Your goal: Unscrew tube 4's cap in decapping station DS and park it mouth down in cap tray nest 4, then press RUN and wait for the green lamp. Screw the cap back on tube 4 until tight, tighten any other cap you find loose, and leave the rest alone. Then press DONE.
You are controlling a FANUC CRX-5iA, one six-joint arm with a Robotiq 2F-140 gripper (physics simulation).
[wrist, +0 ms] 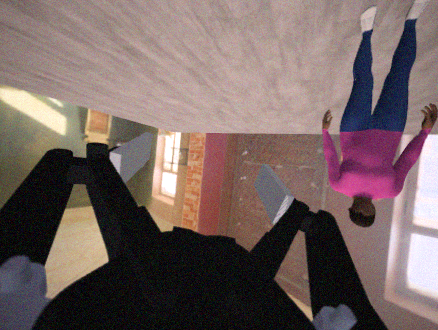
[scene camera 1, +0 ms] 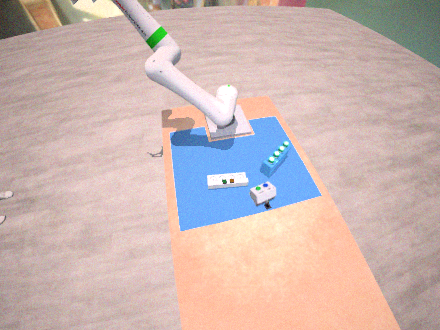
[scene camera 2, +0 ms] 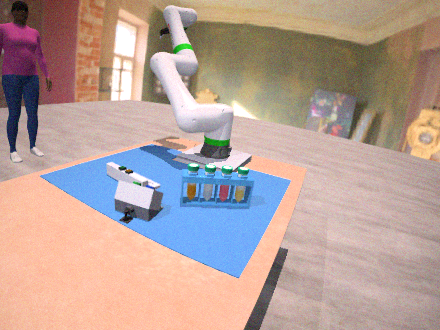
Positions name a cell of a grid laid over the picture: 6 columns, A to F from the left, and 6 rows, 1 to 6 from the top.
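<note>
There's a white button box (scene camera 2: B4) to be seen here. The gripper (wrist: C3) is open, and it's holding nothing.
</note>
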